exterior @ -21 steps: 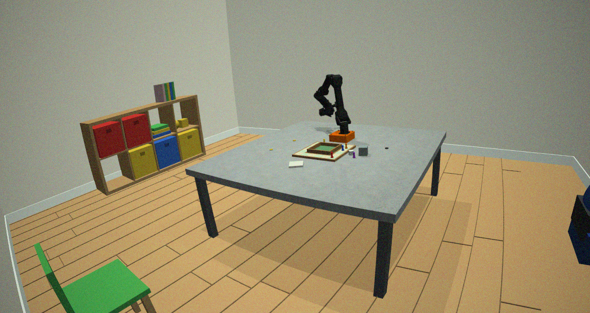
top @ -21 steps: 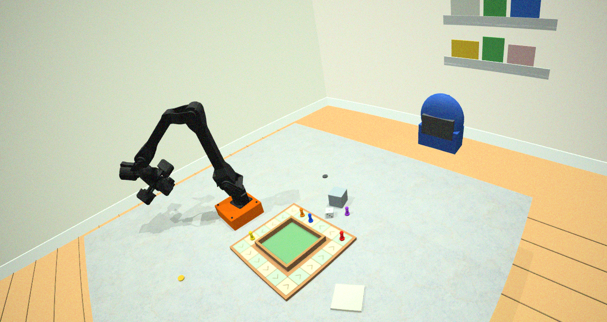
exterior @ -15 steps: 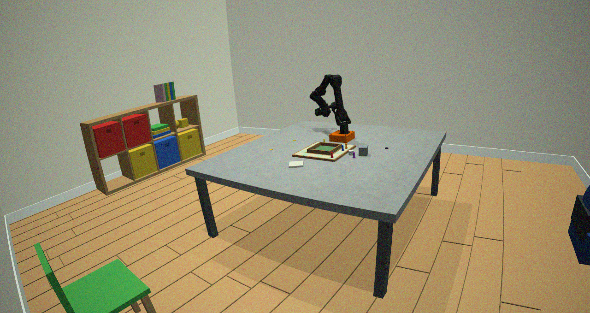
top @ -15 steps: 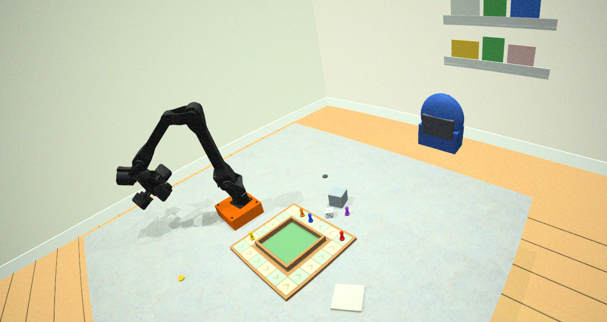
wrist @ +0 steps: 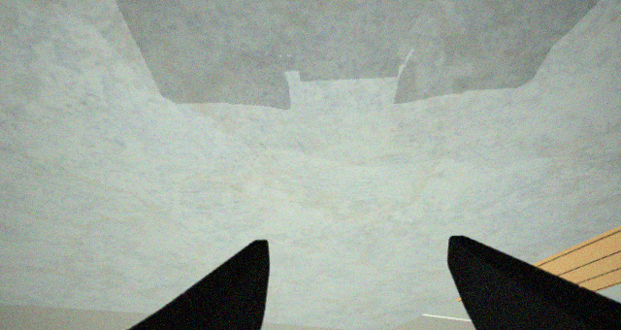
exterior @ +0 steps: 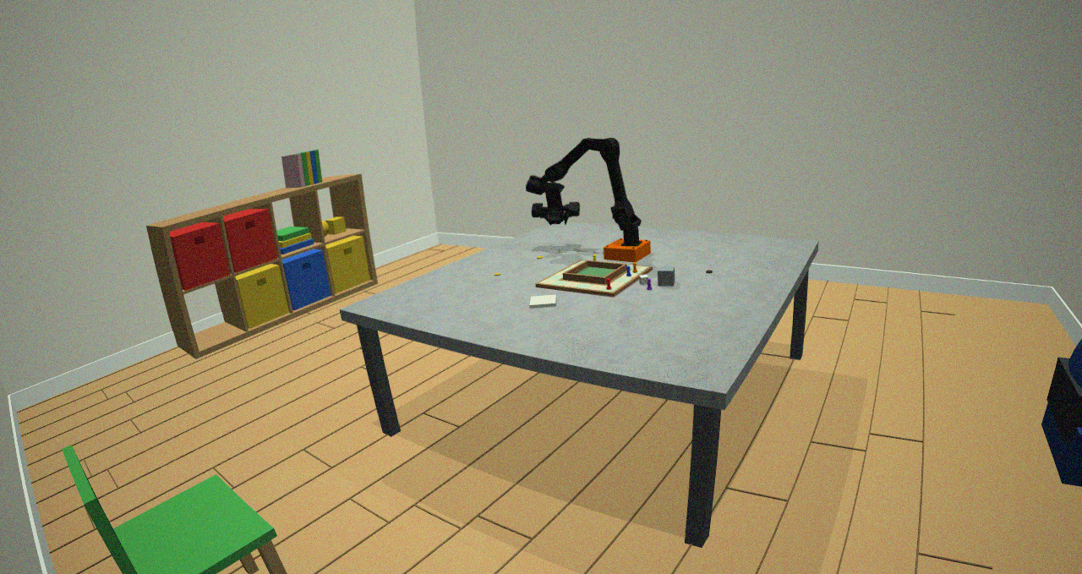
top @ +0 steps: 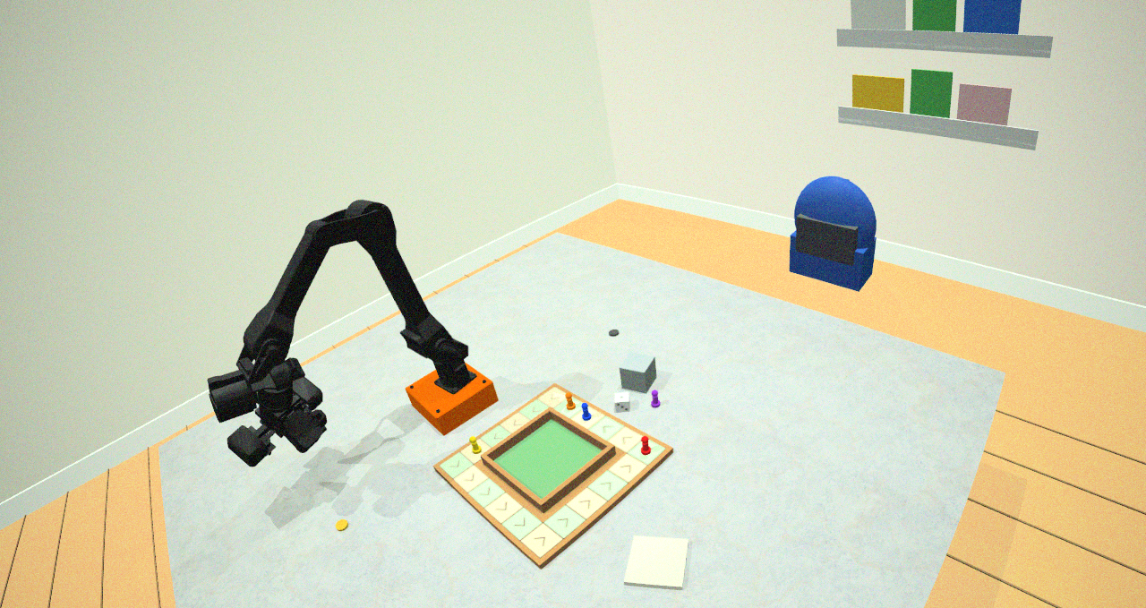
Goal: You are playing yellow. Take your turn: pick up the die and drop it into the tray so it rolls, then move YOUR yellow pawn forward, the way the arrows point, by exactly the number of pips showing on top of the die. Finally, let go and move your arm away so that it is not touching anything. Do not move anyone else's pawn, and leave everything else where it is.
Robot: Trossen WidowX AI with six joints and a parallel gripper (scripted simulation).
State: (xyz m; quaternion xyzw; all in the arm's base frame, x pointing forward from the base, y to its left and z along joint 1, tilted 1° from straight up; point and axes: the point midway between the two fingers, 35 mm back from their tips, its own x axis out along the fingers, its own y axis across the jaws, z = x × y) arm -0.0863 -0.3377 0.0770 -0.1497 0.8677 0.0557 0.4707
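The white die is 48 cm to the left of my gripper tip, 39 cm ahead of it and 8 cm below it. From my gripper tip the other things lie so: orange pawn: 43 cm to the left, 32 cm ahead, 6 cm below; then yellow pawn: 26 cm to the left, 25 cm ahead, 6 cm below; then green dice tray: 37 cm ahead, 31 cm to the left, 8 cm below.
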